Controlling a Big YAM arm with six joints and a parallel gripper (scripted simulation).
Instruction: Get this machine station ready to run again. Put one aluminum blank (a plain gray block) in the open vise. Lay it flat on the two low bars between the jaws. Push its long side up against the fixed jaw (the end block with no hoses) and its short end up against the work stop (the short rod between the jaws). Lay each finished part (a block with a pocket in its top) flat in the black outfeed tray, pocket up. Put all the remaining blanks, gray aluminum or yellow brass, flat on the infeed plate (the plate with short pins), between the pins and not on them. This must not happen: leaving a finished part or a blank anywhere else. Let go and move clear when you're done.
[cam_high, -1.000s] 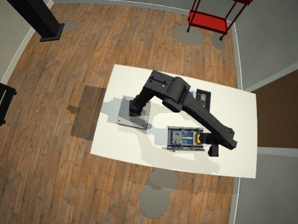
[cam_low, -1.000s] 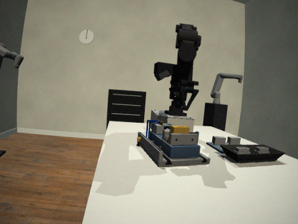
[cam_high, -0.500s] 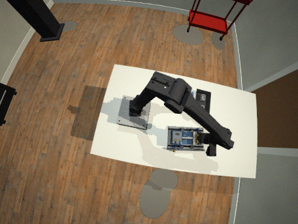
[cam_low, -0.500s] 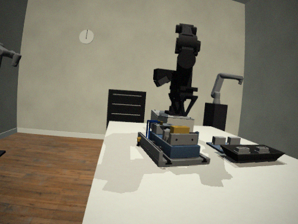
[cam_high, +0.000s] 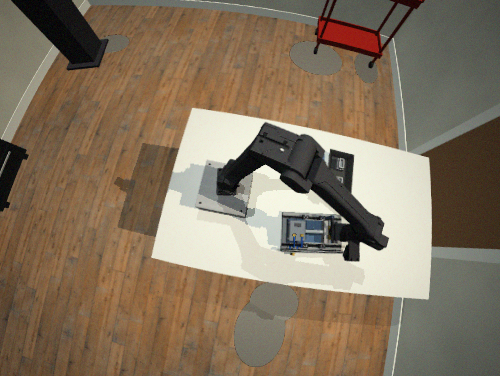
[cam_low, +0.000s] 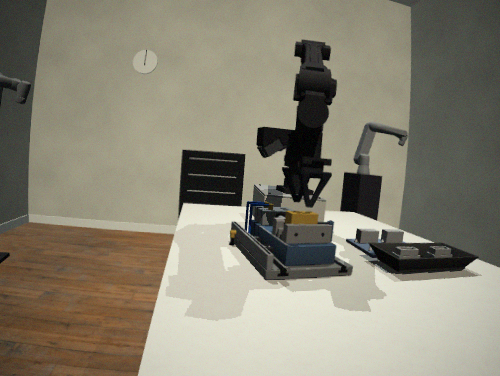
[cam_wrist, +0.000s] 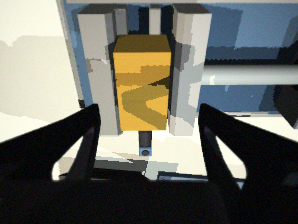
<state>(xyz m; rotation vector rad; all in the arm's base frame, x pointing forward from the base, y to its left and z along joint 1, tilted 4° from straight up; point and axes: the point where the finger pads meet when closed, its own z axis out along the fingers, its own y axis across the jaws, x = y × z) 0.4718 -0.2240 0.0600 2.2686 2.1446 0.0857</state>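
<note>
The yellow brass blank lies 4 cm below my hand. From my hand the other things lie so: light cylinder (8 cm behind, 1 cm to the left, 6 cm below); then vise (7 cm behind, 1 cm to the left, 10 cm below); then dark rod (1 cm ahead, 5 cm to the left, 5 cm below).
</note>
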